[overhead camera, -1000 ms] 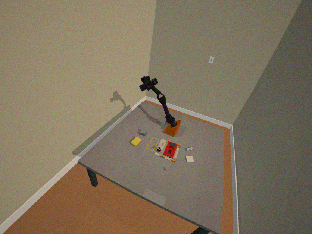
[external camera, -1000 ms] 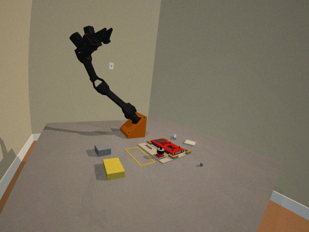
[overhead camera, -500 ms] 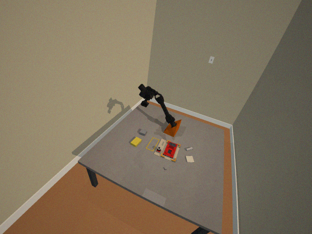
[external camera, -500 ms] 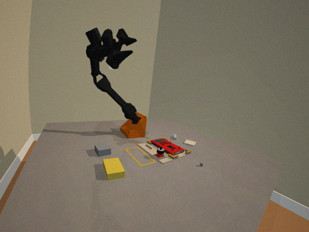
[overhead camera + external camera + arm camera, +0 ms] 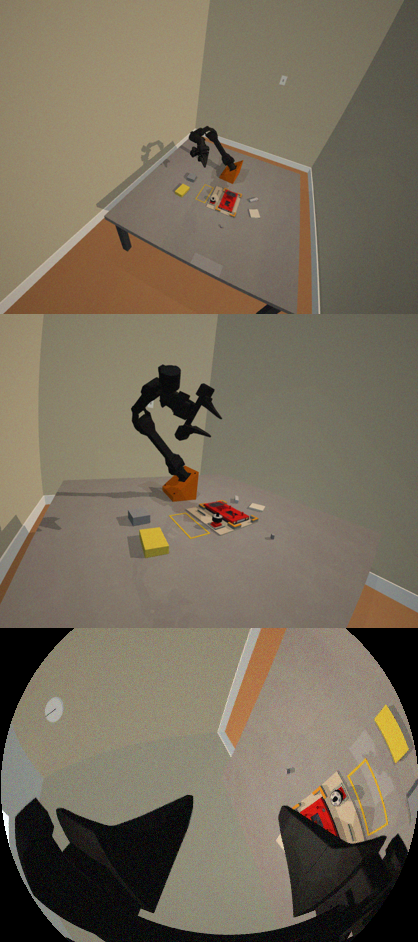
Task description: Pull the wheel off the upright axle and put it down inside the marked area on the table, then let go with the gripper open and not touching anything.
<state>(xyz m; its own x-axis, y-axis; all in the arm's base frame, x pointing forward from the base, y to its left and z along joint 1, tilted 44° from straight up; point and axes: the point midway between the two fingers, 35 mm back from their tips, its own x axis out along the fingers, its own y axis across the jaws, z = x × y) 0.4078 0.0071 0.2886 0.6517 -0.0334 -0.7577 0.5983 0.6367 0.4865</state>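
Now: gripper tip 34 cm above the wheel, 10 cm to the right of it and 3 cm past it. The rest, counted from my gripper tip: upright axle 34 cm below, 9 cm to the left, 4 cm behind; yellow block 36 cm below, 17 cm to the right, 5 cm behind; grey block 36 cm below, 22 cm behind, 15 cm to the right.
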